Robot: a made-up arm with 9 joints.
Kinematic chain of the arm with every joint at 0, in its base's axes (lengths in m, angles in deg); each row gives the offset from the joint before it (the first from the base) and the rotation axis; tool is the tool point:
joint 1: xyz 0 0 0.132 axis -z
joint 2: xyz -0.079 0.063 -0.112 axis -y
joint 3: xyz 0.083 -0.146 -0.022 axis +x
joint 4: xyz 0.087 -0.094 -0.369 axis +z
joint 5: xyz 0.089 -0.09 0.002 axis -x
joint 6: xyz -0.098 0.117 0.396 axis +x
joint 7: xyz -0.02 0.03 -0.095 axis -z
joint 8: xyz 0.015 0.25 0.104 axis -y
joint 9: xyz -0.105 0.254 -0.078 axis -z
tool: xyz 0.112 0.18 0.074
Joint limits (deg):
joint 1: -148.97..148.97
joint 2: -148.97..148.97
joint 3: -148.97..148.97
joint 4: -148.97..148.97
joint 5: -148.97..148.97
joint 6: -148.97..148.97
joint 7: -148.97..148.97
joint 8: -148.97..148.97
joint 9: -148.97..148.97
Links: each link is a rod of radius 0.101 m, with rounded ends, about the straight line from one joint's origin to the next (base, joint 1, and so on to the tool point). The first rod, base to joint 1, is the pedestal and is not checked.
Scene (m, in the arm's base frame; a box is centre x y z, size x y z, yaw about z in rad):
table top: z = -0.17
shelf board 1: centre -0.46 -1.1 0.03 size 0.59 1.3 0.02 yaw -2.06
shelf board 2: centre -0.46 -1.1 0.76 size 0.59 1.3 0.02 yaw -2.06
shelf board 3: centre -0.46 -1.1 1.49 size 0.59 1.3 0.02 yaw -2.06
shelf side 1: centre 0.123 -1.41 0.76 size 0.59 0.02 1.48 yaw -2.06
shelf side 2: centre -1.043 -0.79 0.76 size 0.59 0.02 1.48 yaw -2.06
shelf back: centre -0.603 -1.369 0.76 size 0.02 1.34 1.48 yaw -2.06
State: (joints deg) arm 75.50 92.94 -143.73 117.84 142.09 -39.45 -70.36 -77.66 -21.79
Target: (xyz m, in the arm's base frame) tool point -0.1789 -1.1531 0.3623
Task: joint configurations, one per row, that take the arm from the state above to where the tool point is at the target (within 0.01 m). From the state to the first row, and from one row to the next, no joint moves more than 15 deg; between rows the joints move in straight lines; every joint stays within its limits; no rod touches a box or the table.
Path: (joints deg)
1: 68.52 81.17 -131.34 125.51 143.81 -46.25 -58.13 -78.81 -19.66
2: 61.54 69.41 -118.94 133.17 145.53 -53.05 -45.91 -79.97 -17.53
3: 54.56 57.64 -106.55 140.84 147.25 -59.85 -33.68 -81.12 -15.40
4: 47.58 45.88 -94.16 148.50 148.97 -66.65 -21.46 -82.27 -13.26
5: 47.26 43.66 -93.55 148.66 148.97 -55.48 -24.44 -82.27 -17.11
6: 46.95 41.43 -92.95 148.81 148.97 -44.31 -27.43 -82.27 -20.96
7: 46.63 39.21 -92.34 148.97 148.97 -33.14 -30.42 -82.26 -24.81

